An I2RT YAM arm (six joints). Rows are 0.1 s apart.
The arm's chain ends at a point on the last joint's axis. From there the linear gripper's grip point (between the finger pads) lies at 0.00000 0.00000 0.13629 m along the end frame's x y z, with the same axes.
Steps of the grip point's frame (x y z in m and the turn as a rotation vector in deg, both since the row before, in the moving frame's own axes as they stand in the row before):
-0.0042, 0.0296, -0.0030, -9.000, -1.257, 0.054
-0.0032, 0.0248, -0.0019, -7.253, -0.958, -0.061
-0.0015, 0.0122, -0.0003, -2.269, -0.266, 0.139
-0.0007, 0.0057, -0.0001, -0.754, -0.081, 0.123
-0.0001, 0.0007, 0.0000, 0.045, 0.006, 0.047
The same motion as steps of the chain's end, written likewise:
-0.0012, 0.0083, -0.0013, -9.000, -1.257, 0.054
-0.0009, 0.0076, -0.0008, -7.253, -0.958, -0.061
-0.0009, 0.0068, -0.0002, -2.269, -0.266, 0.139
-0.0005, 0.0039, -0.0001, -0.754, -0.081, 0.123
-0.0001, 0.0008, 0.0000, 0.045, 0.006, 0.047

